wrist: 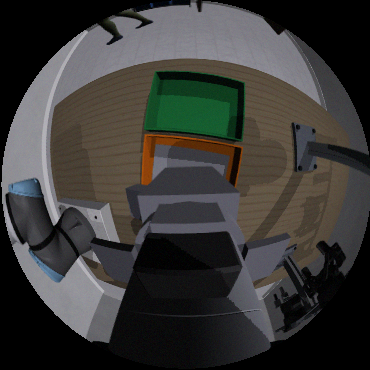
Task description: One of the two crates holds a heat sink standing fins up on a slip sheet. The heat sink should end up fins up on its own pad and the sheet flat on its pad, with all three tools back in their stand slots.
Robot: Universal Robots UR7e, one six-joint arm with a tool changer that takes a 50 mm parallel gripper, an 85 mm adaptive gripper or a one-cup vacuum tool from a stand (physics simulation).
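Pixels of known places: arm's base, origin of its link: [79, 227].
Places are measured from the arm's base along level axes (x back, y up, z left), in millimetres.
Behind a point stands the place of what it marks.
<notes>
The orange crate [147, 165] @[x -278, y -34, z 149 mm] is at the middle of the wrist view, its near part hidden by my tool. A flat grey slip sheet [161, 156] @[x -310, y -42, z 163 mm] shows inside it, partly in shadow. My gripper [195, 176], a blocky grey tool on the wrist, overlaps the crate's near side in the view. Its working tip is hidden behind its body, so I cannot tell whether it touches or holds the sheet. The green crate [195, 112] @[x -392, y -44, z 250 mm] stands just beyond the orange one, and no object shows inside it. The heat sink and the two pads do not show.
The robot's base plate [105, 215] @[x -133, y -18, z 40 mm] and arm links [52, 242] @[x -58, y 149, z 50 mm] are at the left. A dark mounting plate [301, 157] @[x -688, y -35, z 142 mm] with a long beam is bolted to the table at the right. Dark tool hardware [310, 285] @[x -616, y 205, z -95 mm] shows at the lower right. A person's legs [112, 32] show beyond the table.
</notes>
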